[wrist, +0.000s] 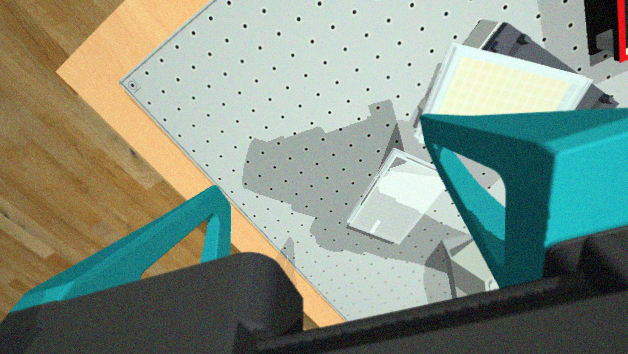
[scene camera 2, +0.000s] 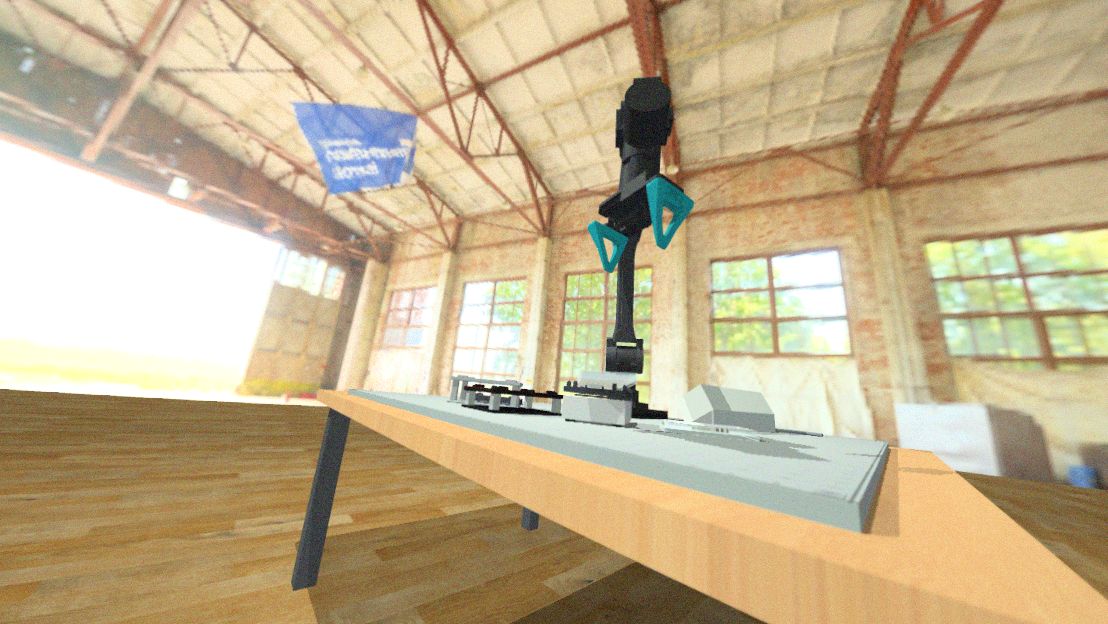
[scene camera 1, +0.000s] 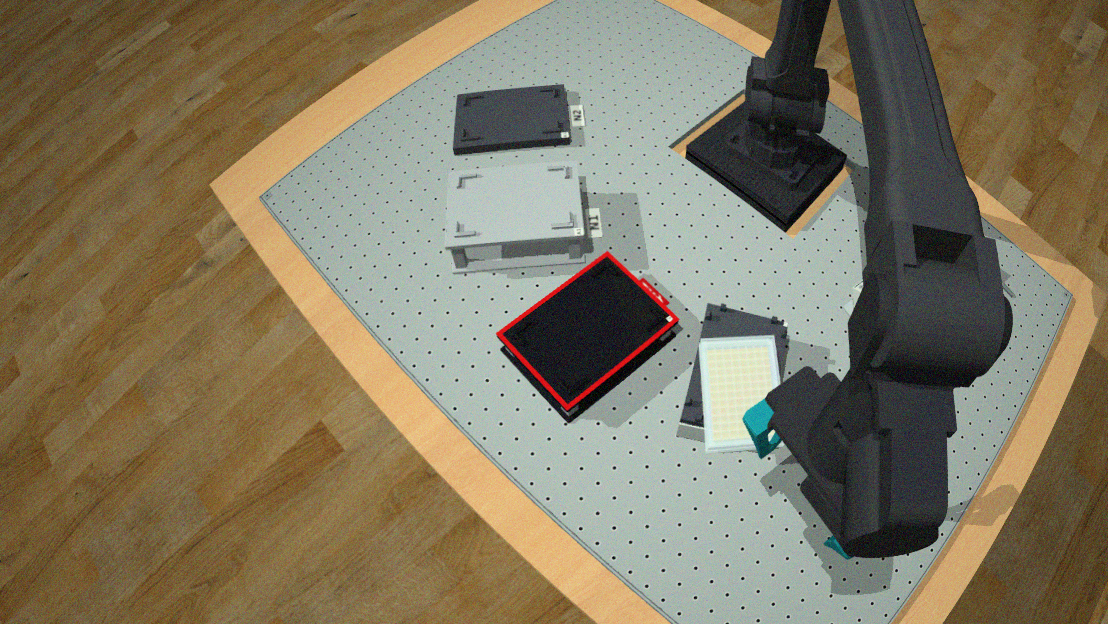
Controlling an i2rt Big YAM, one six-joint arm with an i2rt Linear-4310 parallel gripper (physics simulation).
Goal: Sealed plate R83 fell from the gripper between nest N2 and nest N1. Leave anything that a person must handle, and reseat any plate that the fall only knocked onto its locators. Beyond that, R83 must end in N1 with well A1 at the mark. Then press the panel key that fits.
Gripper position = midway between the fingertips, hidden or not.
Note:
My gripper (scene camera 1: pixel 798 497) is open, holding nothing. Further things: an R83 plate (scene camera 2: pixel 712 430) and a dark station (wrist: pixel 491 36).
The R83 plate is seen too in the wrist view (wrist: pixel 403 189). My gripper shows as well in the wrist view (wrist: pixel 316 164) and in scene camera 2 (scene camera 2: pixel 632 260).

